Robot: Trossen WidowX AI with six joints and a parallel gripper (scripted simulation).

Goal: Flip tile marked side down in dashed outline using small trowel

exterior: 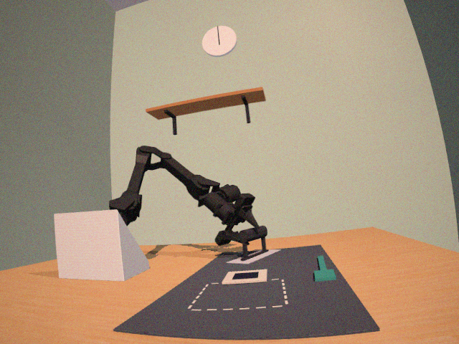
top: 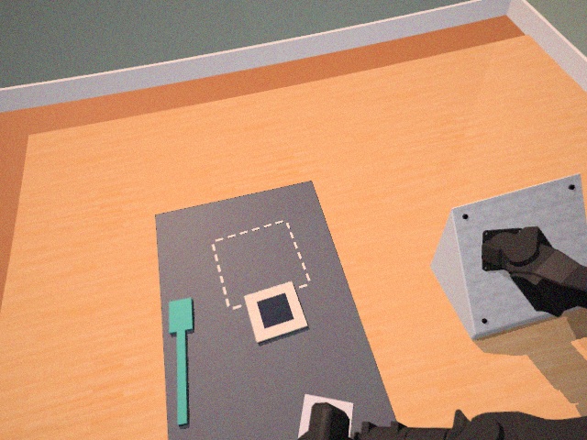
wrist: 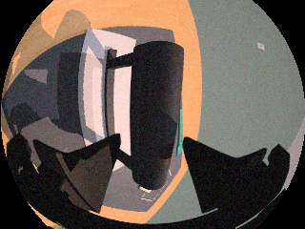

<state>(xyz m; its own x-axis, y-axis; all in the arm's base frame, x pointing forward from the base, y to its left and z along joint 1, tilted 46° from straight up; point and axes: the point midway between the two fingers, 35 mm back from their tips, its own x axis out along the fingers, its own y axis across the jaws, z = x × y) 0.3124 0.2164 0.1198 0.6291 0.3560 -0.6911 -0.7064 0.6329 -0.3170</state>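
Now: the grey mat 50 mm ahead of my gripper tip, 190 mm to the right of it and 80 mm below it. Also, from my gripper tip: trowel: 190 mm ahead, 200 mm to the right, 60 mm below; then tile: 30 mm ahead, 240 mm to the right, 60 mm below.
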